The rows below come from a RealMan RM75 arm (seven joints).
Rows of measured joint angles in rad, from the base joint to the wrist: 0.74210 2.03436 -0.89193 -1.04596 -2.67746 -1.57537 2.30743; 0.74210 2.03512 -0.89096 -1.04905 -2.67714 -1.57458 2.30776; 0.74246 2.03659 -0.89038 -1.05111 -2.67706 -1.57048 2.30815; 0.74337 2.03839 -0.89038 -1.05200 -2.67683 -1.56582 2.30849; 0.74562 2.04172 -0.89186 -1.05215 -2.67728 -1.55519 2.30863; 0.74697 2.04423 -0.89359 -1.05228 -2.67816 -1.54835 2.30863; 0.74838 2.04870 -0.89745 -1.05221 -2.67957 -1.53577 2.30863; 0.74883 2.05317 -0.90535 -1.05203 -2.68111 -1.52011 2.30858; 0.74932 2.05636 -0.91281 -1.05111 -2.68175 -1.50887 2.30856; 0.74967 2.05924 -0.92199 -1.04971 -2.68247 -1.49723 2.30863; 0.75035 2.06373 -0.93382 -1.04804 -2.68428 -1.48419 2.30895; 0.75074 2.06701 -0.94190 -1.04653 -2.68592 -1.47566 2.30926; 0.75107 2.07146 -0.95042 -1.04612 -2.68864 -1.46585 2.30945; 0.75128 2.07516 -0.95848 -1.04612 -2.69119 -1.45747 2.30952
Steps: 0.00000 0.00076 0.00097 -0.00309 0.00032 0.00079 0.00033; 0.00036 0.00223 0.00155 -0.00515 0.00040 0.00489 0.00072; 0.00127 0.00403 0.00155 -0.00604 0.00063 0.00955 0.00106; 0.00352 0.00736 0.00007 -0.00619 0.00018 0.02018 0.00120; 0.00487 0.00987 -0.00166 -0.00632 -0.00070 0.02702 0.00120; 0.00628 0.01434 -0.00552 -0.00625 -0.00211 0.03960 0.00120; 0.00673 0.01881 -0.01342 -0.00607 -0.00365 0.05526 0.00115; 0.00722 0.02200 -0.02088 -0.00515 -0.00429 0.06650 0.00113; 0.00757 0.02488 -0.03006 -0.00375 -0.00501 0.07814 0.00120; 0.00825 0.02937 -0.04189 -0.00208 -0.00682 0.09118 0.00152; 0.00864 0.03265 -0.04997 -0.00057 -0.00846 0.09971 0.00183; 0.00897 0.03710 -0.05849 -0.00016 -0.01118 0.10952 0.00202; 0.00918 0.04080 -0.06655 -0.00016 -0.01373 0.11790 0.00209
